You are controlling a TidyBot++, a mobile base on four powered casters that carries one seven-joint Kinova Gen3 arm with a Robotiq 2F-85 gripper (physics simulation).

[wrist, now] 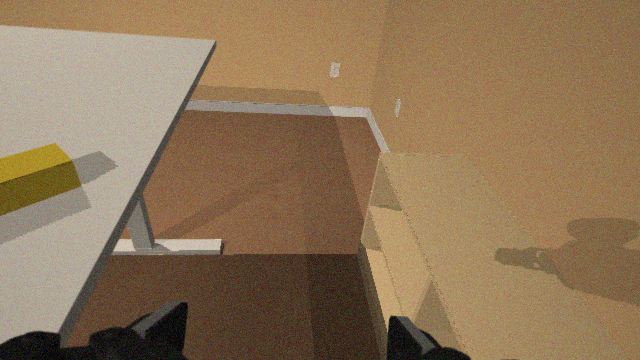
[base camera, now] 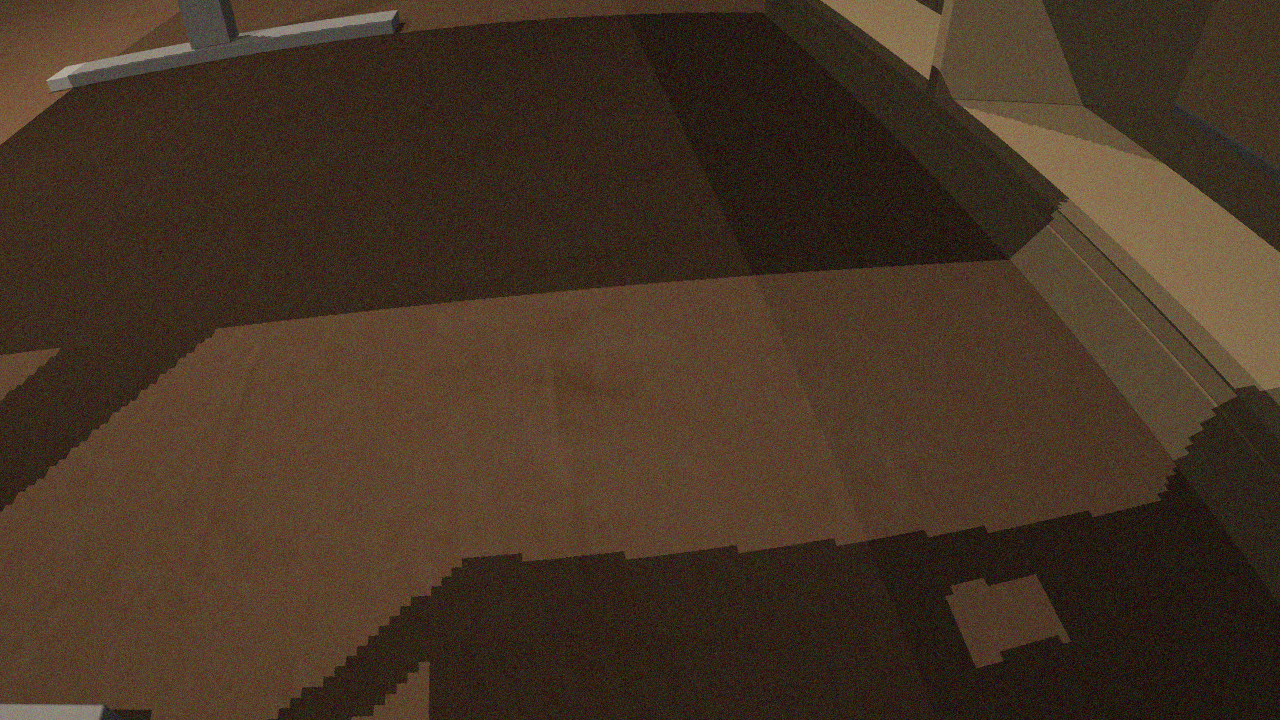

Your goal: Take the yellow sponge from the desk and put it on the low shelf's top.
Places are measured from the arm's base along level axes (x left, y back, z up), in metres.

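Where they show: gripper, between the fingertips: [wrist: 288, 332].
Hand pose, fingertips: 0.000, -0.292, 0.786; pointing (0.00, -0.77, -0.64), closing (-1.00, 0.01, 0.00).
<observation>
Things, the pixels of their top centre, and the offset from my fingertips, as dx, dy, dz. "*": a spot on its surface instead. Level surfaces: height alone.
- yellow sponge, centre of its top: [wrist: 21, 163] +0.414, -0.354, -0.183
- white desk, height of its surface: dz -0.233
- desk's grey foot, a spot on its surface: [base camera: 295, 37] * +0.548, -1.075, -1.164
- brown floor, height of its surface: dz -1.183
The yellow sponge [wrist: 37, 175] lies on the white desk [wrist: 115, 85] at the left of the wrist view, cut off by the view's left edge. The low shelf [wrist: 480, 235] [base camera: 1199, 214] is light wood; its top shows at the right of the wrist view, and part of its open front shows at the right of the base camera view. My gripper [wrist: 288, 332] is open, its two black fingertips wide apart at the bottom of the wrist view. The sponge is to the left of and beyond the fingers. The gripper does not show in the base camera view.
The desk's grey foot [base camera: 295, 37] [wrist: 195, 246] rests on the brown floor [base camera: 537, 429] [wrist: 260, 200]. The floor runs between the desk and the shelf. Tan walls with a white baseboard [wrist: 260, 108] meet in a corner behind. Shadows fall across the floor and the shelf top.
</observation>
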